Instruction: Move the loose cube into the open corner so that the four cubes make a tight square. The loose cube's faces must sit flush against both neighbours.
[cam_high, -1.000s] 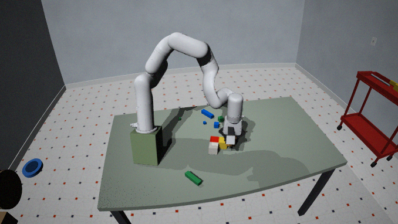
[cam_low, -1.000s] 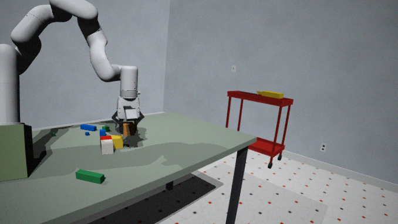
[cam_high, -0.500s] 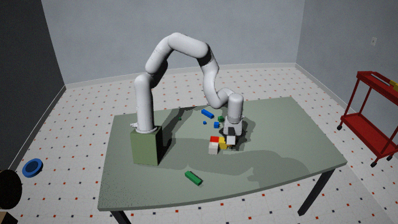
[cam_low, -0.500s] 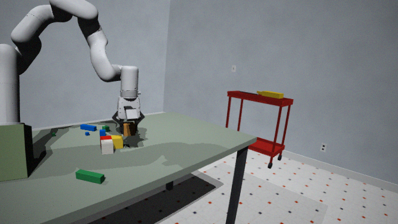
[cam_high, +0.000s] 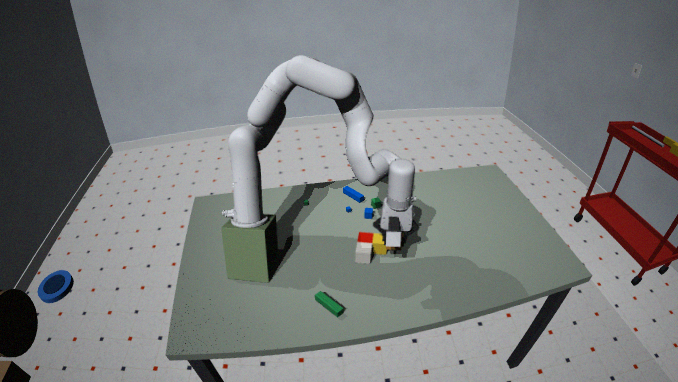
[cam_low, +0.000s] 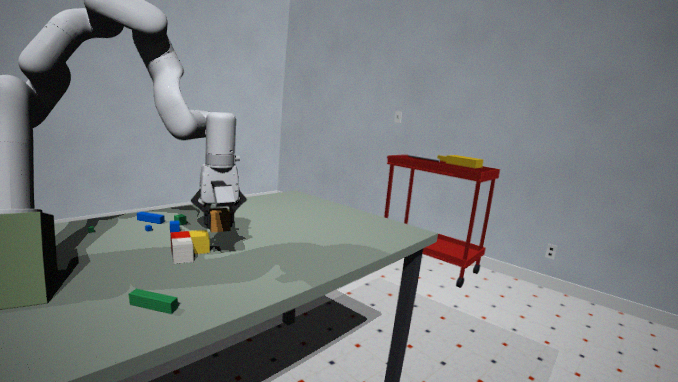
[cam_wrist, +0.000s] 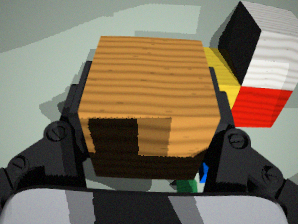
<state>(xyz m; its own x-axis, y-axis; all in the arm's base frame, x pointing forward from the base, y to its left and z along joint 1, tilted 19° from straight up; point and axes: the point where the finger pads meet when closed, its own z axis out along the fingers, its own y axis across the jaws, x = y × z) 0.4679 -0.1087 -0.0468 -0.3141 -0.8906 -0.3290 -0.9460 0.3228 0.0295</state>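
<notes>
The orange cube is right at my hand. The rest, counted from my hand: long green block (240 mm behind, 150 mm to the right, 90 mm below).
</notes>
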